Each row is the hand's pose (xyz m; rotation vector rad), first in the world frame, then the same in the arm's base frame.
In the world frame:
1: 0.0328 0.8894 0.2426 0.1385 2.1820 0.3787
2: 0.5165 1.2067 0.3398 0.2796 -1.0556 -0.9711
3: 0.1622 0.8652 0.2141 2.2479 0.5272 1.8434
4: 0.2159 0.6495 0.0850 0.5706 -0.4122 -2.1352
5: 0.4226 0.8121 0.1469 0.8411 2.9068 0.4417
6: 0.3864 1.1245 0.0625 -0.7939 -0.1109 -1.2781
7: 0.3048 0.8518 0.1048 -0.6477 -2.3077 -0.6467
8: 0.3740 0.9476 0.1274 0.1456 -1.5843 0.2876
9: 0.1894 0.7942 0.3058 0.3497 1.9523 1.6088
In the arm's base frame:
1: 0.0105 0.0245 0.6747 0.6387 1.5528 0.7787
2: 0.4351 0.0436 1.0790 0.8505 -1.2020 -1.5316
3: 0.1326 -0.0321 0.6781 1.9589 -0.4475 2.4126
4: 0.2063 -0.1654 0.4710 1.3821 -0.0976 -2.4238
5: 0.3824 -0.1451 0.6749 1.0628 2.2275 1.2799
6: 0.4389 0.1568 0.7828 -0.0315 0.0428 -1.6462
7: 0.3058 -0.0481 0.6308 -0.6188 -2.2256 -1.6540
8: 0.3703 -0.0092 0.7247 0.3012 -2.0506 -0.4119
9: 0.1023 -0.1416 0.7139 0.4546 1.0445 1.8335

